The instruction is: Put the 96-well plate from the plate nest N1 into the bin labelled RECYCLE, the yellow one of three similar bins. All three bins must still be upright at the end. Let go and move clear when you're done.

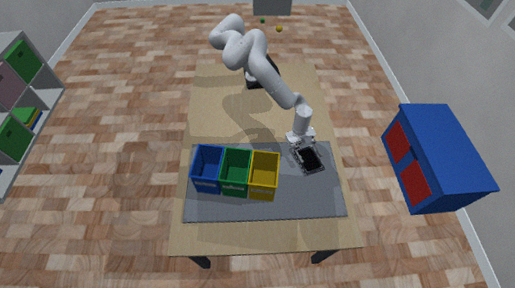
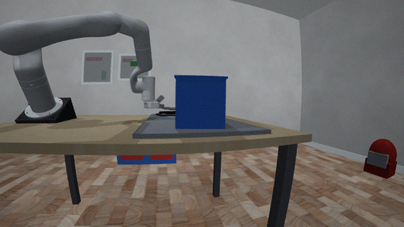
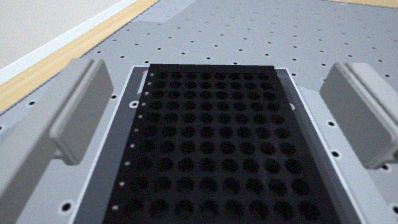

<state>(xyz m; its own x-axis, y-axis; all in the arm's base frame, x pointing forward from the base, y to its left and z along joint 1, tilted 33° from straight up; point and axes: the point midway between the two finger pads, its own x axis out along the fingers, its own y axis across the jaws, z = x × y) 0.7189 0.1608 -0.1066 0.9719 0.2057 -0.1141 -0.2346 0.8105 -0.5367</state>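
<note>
Now: the black 96-well plate 3 cm below my hand. Round my hand: plate nest N1 (4 cm below); green bin (40 cm to the right, 8 cm ahead, 4 cm above); yellow bin (27 cm to the right, 11 cm ahead, 4 cm above).
</note>
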